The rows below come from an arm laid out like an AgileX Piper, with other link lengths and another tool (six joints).
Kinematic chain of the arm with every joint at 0, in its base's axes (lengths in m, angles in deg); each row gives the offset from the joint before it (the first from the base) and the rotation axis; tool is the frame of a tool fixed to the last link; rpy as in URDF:
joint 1: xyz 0 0 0.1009 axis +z
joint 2: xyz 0 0 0 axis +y
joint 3: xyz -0.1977 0 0.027 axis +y
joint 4: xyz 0.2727 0 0.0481 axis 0.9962 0 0.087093
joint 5: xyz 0 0 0 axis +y
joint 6: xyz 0.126 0 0.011 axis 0.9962 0 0.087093
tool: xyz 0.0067 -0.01 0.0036 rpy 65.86 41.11 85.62
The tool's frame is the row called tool.
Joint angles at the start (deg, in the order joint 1, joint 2, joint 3, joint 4, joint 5, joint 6):
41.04, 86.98, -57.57, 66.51, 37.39, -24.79
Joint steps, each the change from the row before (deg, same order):
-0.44, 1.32, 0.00, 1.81, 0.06, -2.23
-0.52, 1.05, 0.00, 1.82, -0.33, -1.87
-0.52, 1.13, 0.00, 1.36, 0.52, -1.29
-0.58, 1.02, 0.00, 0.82, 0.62, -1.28
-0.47, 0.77, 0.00, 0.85, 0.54, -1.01
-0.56, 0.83, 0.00, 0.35, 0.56, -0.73
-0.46, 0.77, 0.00, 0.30, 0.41, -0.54
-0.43, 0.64, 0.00, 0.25, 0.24, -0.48
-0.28, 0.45, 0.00, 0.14, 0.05, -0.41
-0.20, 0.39, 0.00, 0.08, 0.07, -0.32
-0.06, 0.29, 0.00, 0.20, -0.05, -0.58
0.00, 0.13, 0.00, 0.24, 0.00, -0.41
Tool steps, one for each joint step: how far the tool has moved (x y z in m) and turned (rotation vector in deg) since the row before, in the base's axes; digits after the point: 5 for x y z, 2 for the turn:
0.00274, 0.00017, -0.00624, 0.15, 0.25, 0.07
0.00393, -0.00052, -0.00456, 0.34, 0.12, -0.58
0.00190, -0.00062, -0.00563, 0.13, 0.84, -0.01
0.00188, -0.00132, -0.00545, -0.12, 0.51, 0.24
0.00143, -0.00095, -0.00381, 0.10, 0.50, 0.11
0.00167, -0.00177, -0.00473, -0.22, 0.52, 0.13
0.00143, -0.00152, -0.00443, -0.22, 0.53, 0.02
0.00161, -0.00155, -0.00369, -0.20, 0.37, -0.10
0.00127, -0.00110, -0.00266, -0.19, 0.12, -0.09
0.00080, -0.00081, -0.00235, -0.18, 0.13, -0.01
0.00047, -0.00015, -0.00159, -0.09, -0.17, 0.12
0.00010, 0.00019, -0.00053, 0.06, -0.11, 0.10

